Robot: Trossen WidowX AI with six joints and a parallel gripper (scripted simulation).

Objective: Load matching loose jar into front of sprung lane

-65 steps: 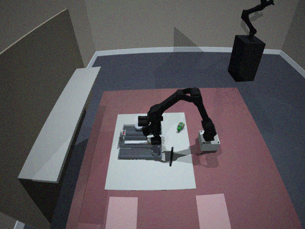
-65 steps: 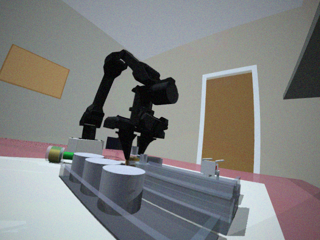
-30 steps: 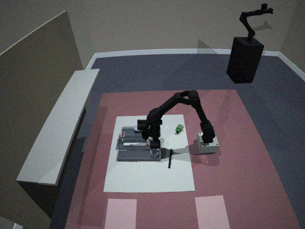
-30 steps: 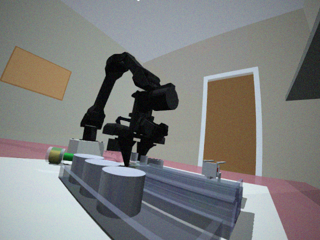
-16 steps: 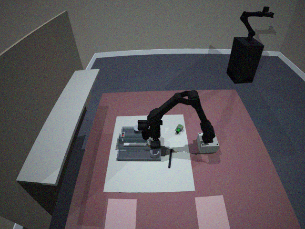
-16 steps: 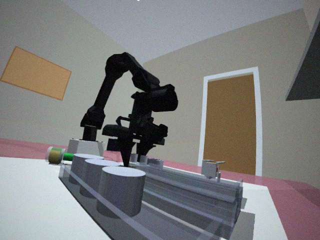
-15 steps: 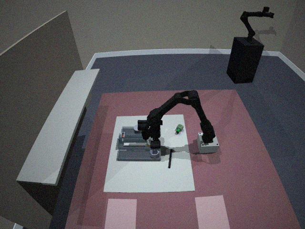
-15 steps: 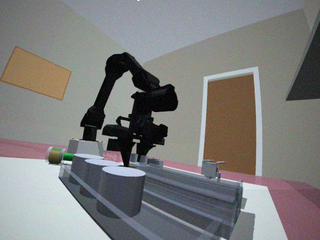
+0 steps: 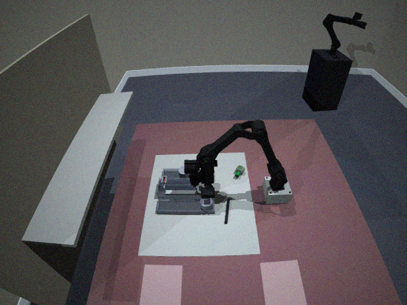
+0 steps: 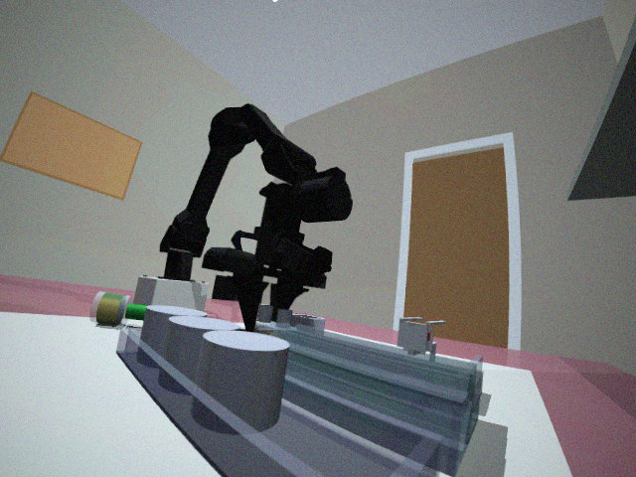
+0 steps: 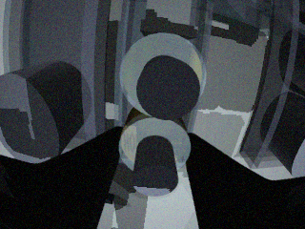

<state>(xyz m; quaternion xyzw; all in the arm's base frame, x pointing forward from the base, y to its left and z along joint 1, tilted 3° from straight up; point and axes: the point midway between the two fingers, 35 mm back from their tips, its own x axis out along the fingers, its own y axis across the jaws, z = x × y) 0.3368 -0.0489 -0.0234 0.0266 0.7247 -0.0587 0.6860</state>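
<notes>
Right now the black bar is 11 cm to the left of my gripper tip, 8 cm behind it and 2 cm below it.
</notes>
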